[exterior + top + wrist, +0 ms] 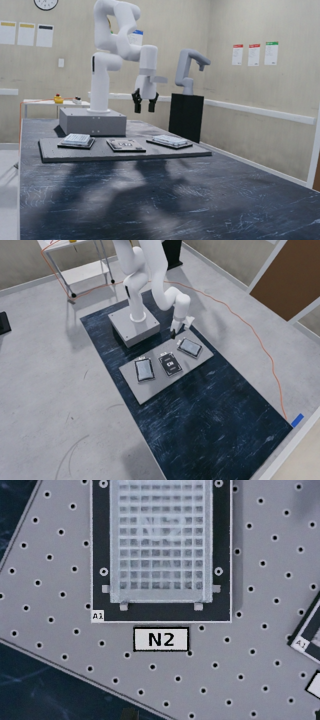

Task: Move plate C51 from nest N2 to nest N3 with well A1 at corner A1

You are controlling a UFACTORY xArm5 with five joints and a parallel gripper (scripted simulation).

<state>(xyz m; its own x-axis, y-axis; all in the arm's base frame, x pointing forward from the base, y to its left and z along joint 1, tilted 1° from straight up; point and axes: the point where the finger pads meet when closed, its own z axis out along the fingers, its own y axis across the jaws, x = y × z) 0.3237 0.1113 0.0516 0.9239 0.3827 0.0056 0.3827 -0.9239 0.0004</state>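
Now: hand 11 cm short of the plate C51, 8 cm to the right of it and 11 cm above it.
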